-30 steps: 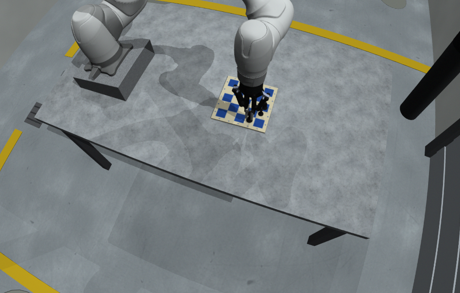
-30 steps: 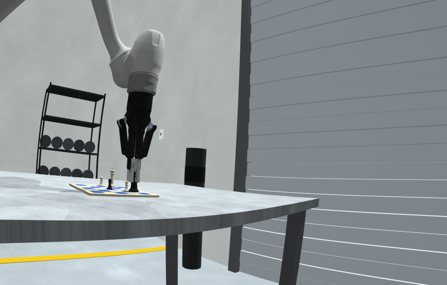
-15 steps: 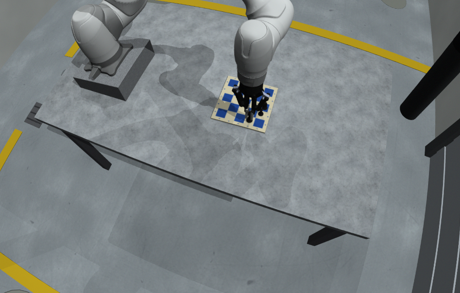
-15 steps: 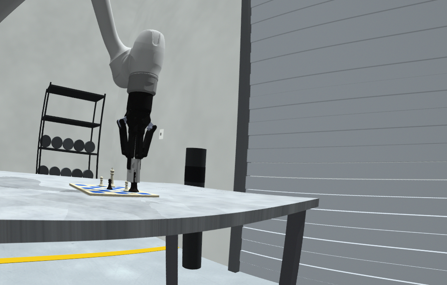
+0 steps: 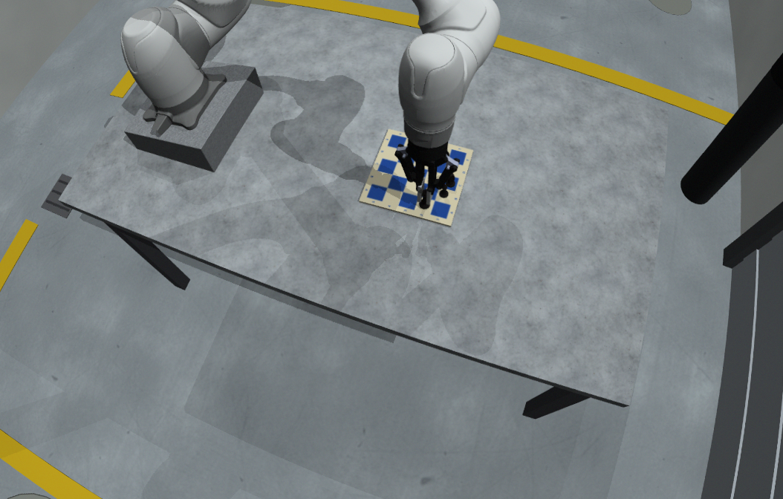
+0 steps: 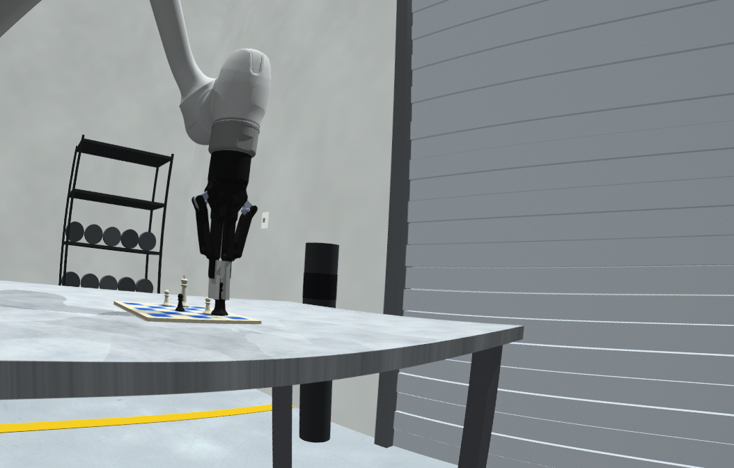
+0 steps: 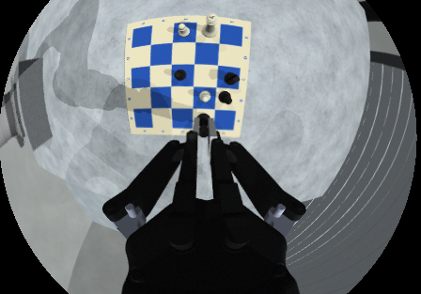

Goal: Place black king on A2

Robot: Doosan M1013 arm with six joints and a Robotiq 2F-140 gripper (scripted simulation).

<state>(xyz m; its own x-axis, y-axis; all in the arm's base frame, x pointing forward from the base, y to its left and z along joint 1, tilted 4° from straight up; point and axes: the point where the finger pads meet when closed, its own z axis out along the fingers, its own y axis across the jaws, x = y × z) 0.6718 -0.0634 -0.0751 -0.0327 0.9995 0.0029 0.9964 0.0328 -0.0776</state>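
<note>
My gripper is now 30 mm above the black king. From my hand the other things lie so: chessboard (40 mm behind, 80 mm to the left, 70 mm below); then black pawn (40 mm behind, 80 mm to the left, 50 mm below).
</note>
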